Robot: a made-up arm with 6 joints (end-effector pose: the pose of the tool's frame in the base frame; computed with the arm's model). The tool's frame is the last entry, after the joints. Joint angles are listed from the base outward.
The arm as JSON. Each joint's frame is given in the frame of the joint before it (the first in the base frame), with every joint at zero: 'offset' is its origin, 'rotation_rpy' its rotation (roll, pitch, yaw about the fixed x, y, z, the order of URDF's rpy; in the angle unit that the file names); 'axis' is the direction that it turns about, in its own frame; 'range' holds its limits. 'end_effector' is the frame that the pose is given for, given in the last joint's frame.
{
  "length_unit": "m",
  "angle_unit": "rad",
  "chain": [
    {
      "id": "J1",
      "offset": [
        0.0,
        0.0,
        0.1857
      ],
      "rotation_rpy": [
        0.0,
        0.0,
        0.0
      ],
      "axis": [
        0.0,
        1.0,
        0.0
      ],
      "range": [
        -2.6,
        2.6
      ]
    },
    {
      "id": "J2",
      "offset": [
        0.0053,
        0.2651,
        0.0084
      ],
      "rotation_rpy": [
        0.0,
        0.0,
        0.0
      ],
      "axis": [
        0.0,
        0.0,
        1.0
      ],
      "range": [
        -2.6,
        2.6
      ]
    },
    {
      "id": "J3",
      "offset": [
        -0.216,
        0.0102,
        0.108
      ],
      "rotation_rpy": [
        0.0,
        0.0,
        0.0
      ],
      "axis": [
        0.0,
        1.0,
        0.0
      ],
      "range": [
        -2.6,
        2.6
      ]
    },
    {
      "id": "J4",
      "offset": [
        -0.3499,
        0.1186,
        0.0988
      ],
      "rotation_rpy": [
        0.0,
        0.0,
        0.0
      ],
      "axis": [
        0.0,
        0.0,
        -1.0
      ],
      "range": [
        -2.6,
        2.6
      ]
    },
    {
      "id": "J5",
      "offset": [
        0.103,
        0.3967,
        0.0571
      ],
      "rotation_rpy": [
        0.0,
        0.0,
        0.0
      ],
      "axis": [
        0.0,
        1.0,
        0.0
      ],
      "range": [
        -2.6,
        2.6
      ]
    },
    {
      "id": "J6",
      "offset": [
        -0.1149,
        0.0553,
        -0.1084
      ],
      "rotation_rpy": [
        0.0,
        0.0,
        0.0
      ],
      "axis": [
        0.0,
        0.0,
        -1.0
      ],
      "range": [
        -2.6,
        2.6
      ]
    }
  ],
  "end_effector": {
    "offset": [
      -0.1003,
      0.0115,
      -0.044
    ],
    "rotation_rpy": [
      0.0,
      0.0,
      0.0
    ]
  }
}
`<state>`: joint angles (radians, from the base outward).
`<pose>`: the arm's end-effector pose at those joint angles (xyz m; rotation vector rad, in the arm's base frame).
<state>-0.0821 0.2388 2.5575 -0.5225 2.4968 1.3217</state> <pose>0.2453 1.0095 0.3169 0.9842 -1.0121 -1.4625</pose>
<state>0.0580 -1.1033 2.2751 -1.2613 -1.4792 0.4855</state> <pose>0.6076 0.2843 0.8851 1.5534 0.3522 -1.7118</pose>
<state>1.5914 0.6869 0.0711 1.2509 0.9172 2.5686</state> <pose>0.1964 0.4467 0.4535 2.6088 -0.4129 0.9686</pose>
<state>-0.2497 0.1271 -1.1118 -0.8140 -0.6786 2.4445</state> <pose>-0.4454 0.8016 -0.3536 1.6723 -0.8391 -0.6781</pose>
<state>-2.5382 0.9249 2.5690 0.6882 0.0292 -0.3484</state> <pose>0.2686 0.5289 -0.2401 -0.5003 -0.0417 -1.1077</pose>
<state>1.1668 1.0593 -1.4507 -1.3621 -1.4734 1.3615</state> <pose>-0.8849 0.2093 0.4350 2.5044 -0.3289 0.2910</pose>
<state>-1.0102 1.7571 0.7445 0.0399 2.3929 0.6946</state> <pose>-0.7818 0.0540 -0.0489 -2.3027 0.8593 -1.3076</pose>
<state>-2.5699 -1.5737 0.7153 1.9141 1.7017 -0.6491</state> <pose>-0.2207 0.2085 -0.1211 -2.5678 -0.2953 -1.2126</pose>
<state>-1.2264 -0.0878 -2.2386 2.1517 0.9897 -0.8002</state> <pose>-0.1488 0.3273 -0.2058 -1.3597 2.1395 -1.5800</pose>
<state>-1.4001 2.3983 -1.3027 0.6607 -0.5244 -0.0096</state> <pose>-0.0619 -0.2061 -0.0253 0.7793 -1.1783 2.1786</pose>
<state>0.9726 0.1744 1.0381 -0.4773 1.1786 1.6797</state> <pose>0.3740 0.7714 1.0303 -1.9218 1.8968 0.6199</pose>
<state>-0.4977 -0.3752 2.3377 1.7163 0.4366 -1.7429</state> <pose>-0.1258 0.4569 0.1941 0.7430 1.7242 -0.4544</pose>
